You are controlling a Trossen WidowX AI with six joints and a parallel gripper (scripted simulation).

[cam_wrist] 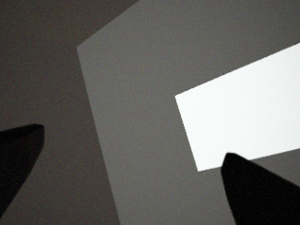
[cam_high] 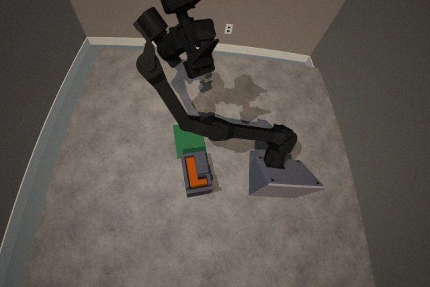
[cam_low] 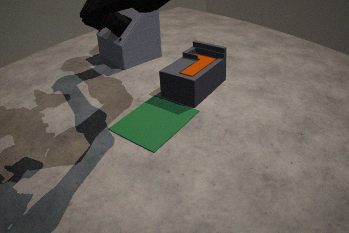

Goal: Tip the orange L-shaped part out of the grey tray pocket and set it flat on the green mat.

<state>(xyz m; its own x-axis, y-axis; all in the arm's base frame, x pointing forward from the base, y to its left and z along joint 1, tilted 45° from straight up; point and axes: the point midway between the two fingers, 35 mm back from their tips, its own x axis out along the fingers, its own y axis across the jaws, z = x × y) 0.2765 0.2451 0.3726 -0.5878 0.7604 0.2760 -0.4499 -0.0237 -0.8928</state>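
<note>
Now: gripper tip 51 cm above the orange L-shaped part, 15 cm to the right of it and 3 cm past it. The rest, counted from my gripper tip: green mat (57 cm below, 3 cm ahead).
</note>
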